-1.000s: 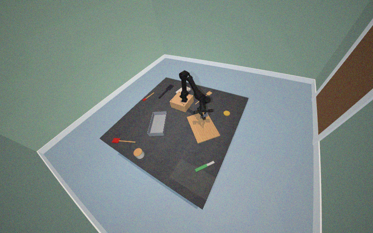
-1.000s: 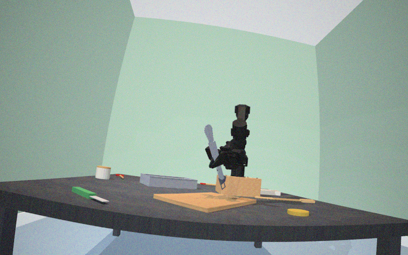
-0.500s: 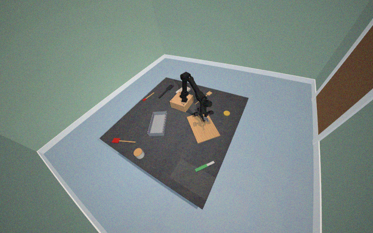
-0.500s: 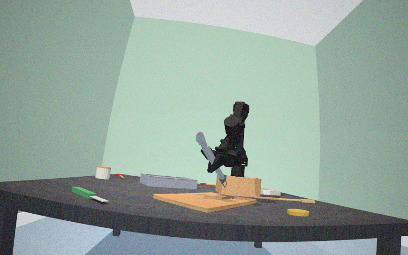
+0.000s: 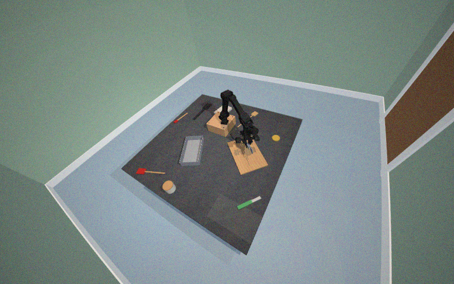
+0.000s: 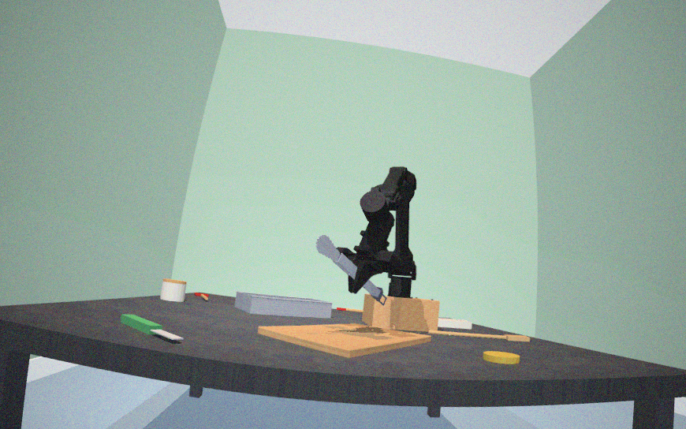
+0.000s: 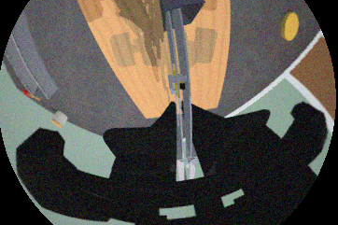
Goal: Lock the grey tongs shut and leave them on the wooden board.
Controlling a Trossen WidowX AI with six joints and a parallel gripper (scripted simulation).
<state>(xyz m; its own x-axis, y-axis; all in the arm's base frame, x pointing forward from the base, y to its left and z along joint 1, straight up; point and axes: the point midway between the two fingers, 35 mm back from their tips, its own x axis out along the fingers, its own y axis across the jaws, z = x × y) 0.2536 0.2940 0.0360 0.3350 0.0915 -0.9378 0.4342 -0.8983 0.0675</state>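
The wooden board is 10 cm below my gripper tip, 2 cm to the right of it and 2 cm behind it. Round my gripper tip: black spatula: 68 cm to the right, 51 cm behind, 10 cm below; white block: 54 cm behind, 43 cm to the right, 10 cm below; grey roasting tin: 50 cm to the right, 8 cm below, 8 cm ahead.
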